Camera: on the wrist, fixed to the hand. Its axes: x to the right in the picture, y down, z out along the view.
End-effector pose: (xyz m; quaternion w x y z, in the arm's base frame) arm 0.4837 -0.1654 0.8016 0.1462 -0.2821 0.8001 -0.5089
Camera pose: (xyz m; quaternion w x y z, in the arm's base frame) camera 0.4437 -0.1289 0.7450 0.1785 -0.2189 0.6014 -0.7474
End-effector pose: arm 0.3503 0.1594 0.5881 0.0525 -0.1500 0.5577 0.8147
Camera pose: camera 0.3290 0.1101 0.6450 0.0910 -0.1757 0.7810 0.5924
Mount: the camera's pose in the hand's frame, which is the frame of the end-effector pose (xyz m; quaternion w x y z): 0.0070 0.0746 -0.0227 0.9493 0.3103 0.0445 -0.0239
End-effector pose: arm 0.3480 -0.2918 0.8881 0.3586 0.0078 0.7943 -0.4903
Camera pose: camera 0.3572 -0.2376 0.8323 0.2909 0.1215 0.6180 -0.7201
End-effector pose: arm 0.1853 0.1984 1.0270 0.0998 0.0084 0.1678 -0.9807
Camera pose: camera 0.1929 0.1356 0.9808 0.0612 0.0786 -0.1404 -0.9851
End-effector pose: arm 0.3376 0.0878 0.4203 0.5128 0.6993 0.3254 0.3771
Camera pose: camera 0.3267 0.0848 0.4978 0.2643 0.7984 0.4654 0.2759
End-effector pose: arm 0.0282 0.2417 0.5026 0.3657 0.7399 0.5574 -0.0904
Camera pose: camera 0.0910 0.2533 0.5479 0.0906 0.8065 0.5350 -0.2346
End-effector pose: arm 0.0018 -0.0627 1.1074 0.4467 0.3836 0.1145 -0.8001
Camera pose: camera 0.0711 -0.0980 1.0989 0.2808 0.5356 -0.1105 -0.7887
